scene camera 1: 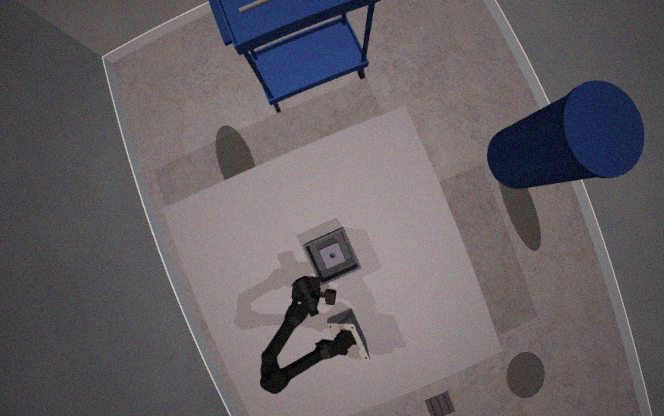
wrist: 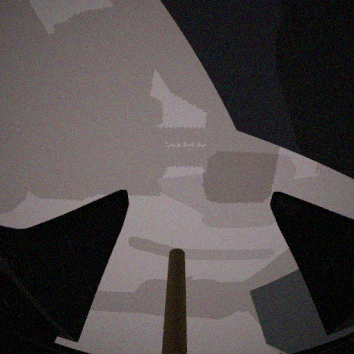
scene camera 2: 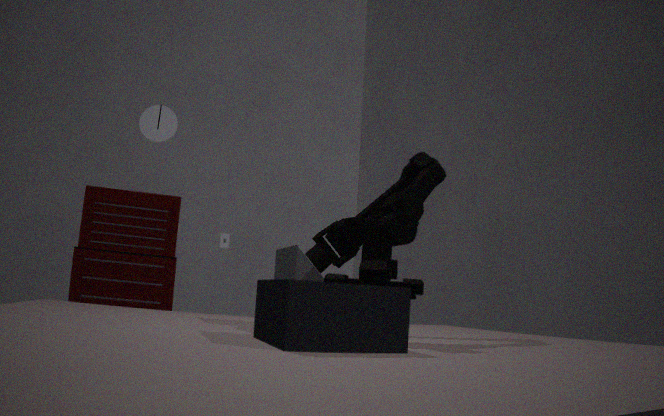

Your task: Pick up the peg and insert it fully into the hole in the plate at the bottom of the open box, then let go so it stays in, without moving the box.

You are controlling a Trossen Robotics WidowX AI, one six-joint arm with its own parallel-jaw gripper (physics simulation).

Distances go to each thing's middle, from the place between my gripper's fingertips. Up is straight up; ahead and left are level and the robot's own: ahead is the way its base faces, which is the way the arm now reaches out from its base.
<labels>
I see the dark box (scene camera 2: 292, 315) 130 mm to the right of my hand, 120 mm ahead of it and 30 mm above it.
</labels>
